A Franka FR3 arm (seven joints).
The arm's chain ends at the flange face. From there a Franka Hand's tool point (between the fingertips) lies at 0.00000 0.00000 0.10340 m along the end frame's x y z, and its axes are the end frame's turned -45 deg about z.
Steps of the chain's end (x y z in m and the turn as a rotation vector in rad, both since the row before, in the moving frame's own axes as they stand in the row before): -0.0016 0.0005 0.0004 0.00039 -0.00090 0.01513; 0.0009 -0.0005 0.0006 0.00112 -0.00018 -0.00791; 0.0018 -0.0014 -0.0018 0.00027 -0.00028 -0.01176; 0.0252 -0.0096 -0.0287 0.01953 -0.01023 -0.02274
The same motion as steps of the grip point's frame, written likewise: -0.0015 -0.0009 0.0004 0.00091 -0.00036 0.01513; 0.0011 0.0002 0.0006 0.00092 0.00066 -0.00791; 0.0023 0.0002 -0.0018 0.00039 -0.00001 -0.01176; 0.0253 0.0088 -0.0287 0.02104 0.00658 -0.02274
